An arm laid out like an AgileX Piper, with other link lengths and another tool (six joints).
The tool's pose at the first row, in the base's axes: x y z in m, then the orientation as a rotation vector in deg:
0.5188 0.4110 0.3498 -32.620 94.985 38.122
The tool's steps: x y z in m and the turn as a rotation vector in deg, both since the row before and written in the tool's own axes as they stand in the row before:
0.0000 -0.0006 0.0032 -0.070 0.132 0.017
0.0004 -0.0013 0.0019 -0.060 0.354 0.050
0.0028 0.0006 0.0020 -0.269 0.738 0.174
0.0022 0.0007 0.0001 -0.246 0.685 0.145
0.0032 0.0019 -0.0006 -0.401 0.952 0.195
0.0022 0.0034 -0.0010 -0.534 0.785 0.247
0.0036 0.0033 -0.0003 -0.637 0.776 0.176
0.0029 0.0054 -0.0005 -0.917 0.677 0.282
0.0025 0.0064 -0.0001 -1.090 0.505 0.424
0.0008 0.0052 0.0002 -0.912 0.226 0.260
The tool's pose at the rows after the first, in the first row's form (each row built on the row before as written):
0.5215 0.4128 0.3493 -32.712 95.097 38.170
0.5237 0.4132 0.3485 -32.863 95.431 38.192
0.5242 0.4150 0.3455 -33.225 96.118 38.412
0.5234 0.4155 0.3434 -33.572 96.750 38.601
0.5210 0.4163 0.3406 -34.102 97.611 38.910
0.5175 0.4179 0.3391 -34.613 98.304 39.407
0.5141 0.4198 0.3361 -35.251 98.932 39.949
0.5092 0.4230 0.3342 -35.953 99.439 40.839
0.5039 0.4271 0.3328 -36.579 99.797 42.022
0.5000 0.4307 0.3328 -37.089 99.870 42.989

